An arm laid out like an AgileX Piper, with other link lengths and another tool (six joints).
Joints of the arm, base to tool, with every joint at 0 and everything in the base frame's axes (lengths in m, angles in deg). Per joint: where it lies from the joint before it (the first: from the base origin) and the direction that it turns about. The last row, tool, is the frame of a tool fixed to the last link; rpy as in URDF.
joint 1: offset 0.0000 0.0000 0.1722 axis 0 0 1
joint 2: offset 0.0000 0.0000 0.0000 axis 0 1 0
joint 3: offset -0.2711 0.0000 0.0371 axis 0 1 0
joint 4: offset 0.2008 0.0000 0.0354 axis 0.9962 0 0.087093
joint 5: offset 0.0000 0.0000 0.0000 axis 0 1 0
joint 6: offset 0.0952 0.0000 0.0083 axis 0.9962 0 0.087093
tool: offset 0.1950 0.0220 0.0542 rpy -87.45 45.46 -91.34
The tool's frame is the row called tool.
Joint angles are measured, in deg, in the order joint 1, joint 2, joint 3, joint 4, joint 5, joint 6. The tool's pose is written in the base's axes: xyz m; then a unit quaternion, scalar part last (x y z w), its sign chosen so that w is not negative. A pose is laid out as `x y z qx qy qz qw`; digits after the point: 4 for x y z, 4 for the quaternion.
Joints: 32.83 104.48 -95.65 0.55 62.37 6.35
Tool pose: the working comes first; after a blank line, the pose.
Where each joint sits with the arm in this pose, in the base's axes (m; each line is computed from the numbers above, not from the rounded line before):
joint 1: 0.0000 0.0000 0.1722
joint 2: 0.0000 0.0000 0.1722
joint 3: 0.0871 0.0562 0.4254
joint 4: 0.2584 0.1667 0.4296
joint 5: 0.2584 0.1667 0.4296
joint 6: 0.2904 0.1883 0.3421
the tool: 0.3775 0.2675 0.1761

0.3775 0.2675 0.1761 -0.5678 0.8040 -0.0276 0.1747
